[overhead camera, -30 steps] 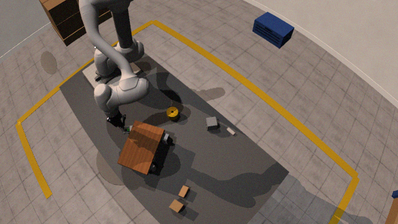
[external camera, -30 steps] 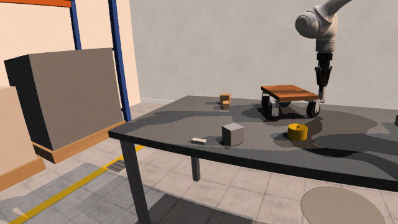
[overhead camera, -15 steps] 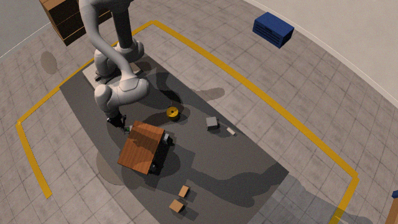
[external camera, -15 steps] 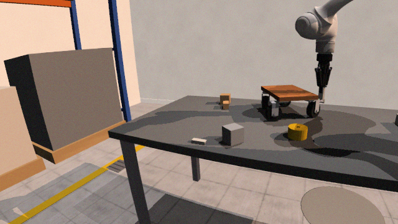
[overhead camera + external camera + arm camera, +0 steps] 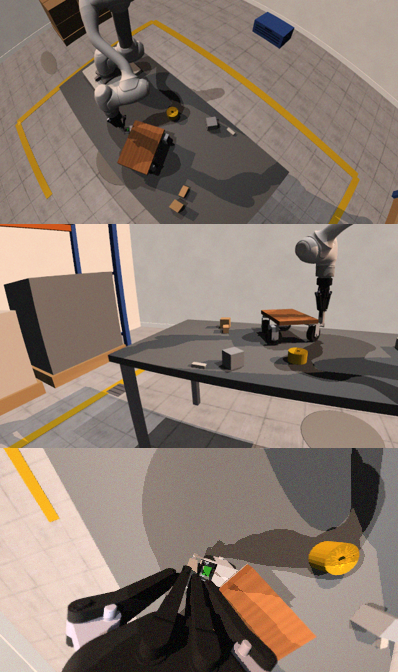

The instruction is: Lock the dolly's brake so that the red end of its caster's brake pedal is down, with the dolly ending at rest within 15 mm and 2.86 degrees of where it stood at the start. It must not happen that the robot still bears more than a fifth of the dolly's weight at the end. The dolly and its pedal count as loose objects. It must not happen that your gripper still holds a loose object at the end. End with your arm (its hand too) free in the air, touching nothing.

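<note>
My hand is 40 mm above the brake pedal, 10 mm to the right of it and 10 mm short of it. From my hand the other things lie so: grey cube (470 mm to the left, 310 mm ahead, 90 mm below); then yellow cylinder (340 mm to the left, 100 mm below, 90 mm ahead); then small pale block (530 mm to the left, 430 mm ahead, 110 mm below).
</note>
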